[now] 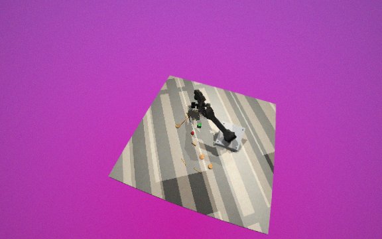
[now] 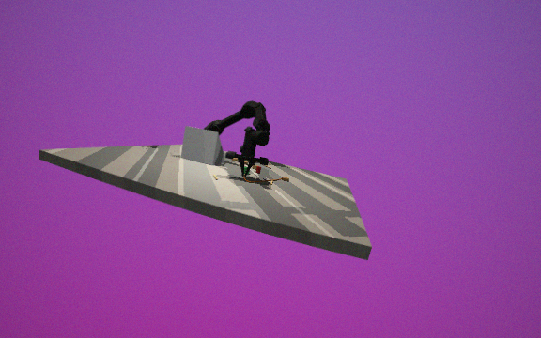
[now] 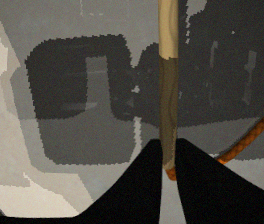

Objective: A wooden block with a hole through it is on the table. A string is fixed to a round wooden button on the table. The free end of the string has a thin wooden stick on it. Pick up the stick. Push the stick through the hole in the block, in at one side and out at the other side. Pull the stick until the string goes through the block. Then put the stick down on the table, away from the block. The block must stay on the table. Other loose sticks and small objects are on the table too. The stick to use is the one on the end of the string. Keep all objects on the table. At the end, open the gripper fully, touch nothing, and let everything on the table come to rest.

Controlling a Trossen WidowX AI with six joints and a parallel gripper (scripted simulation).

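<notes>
Now: the green block 3 cm behind my gripper tip and 17 cm to the left of it. Also, from my gripper tip: thin wooden stick: 1 cm to the left; then red object: 2 cm ahead, 27 cm to the left; then round wooden button: 18 cm ahead, 22 cm to the left, 1 cm below.
</notes>
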